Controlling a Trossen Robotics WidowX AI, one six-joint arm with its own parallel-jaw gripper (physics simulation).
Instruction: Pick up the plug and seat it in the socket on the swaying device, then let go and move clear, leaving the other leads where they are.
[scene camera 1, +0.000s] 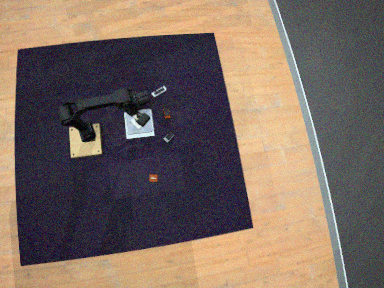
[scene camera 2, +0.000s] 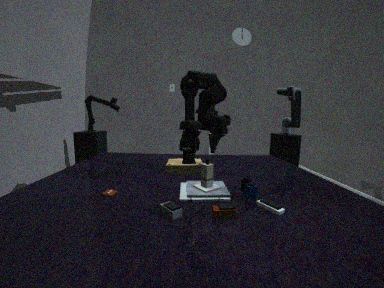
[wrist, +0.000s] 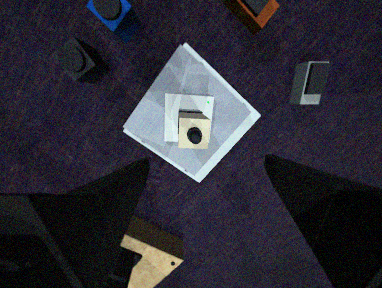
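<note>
The beige plug (scene camera 2: 207, 173) (wrist: 194, 132) stands upright in the socket on the white plate of the device, its black cable stub facing up. The device, a pale grey and white square platform (scene camera 1: 140, 134) (scene camera 2: 188, 191) (wrist: 150, 112), lies on the dark mat. The socket's white plate (wrist: 171, 116) carries a small green light at one corner. My gripper (wrist: 205, 161) is wide open and empty, above and apart from the plug. In the scene camera 2 view the arm is raised behind the device with a gap over the plug. The socket's opening is mostly hidden by the plug.
A blue block (scene camera 2: 250, 190) (wrist: 111, 12), a dark block (wrist: 77, 59), an orange-brown block (scene camera 1: 167, 114) (scene camera 2: 225, 211), a grey block (scene camera 1: 169, 137) (scene camera 2: 171, 210) (wrist: 310, 83) and a white bar (scene camera 1: 159, 91) (scene camera 2: 270, 206) lie around the device. A flat orange piece (scene camera 1: 153, 178) (scene camera 2: 110, 192) lies farther off.
</note>
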